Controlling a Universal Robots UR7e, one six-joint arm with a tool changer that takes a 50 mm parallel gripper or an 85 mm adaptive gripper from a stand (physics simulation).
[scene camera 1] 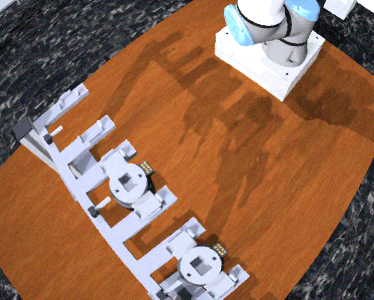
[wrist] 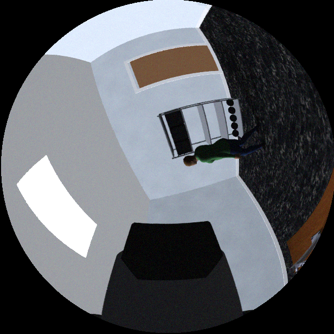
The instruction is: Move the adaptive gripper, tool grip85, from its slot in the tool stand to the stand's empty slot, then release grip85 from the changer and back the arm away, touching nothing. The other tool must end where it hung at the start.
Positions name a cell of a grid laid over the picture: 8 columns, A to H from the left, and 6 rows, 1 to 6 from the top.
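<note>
There is a grip85 tool (scene camera 1: E6) that I can see, though in the wrist view the tool is out of frame.
</note>
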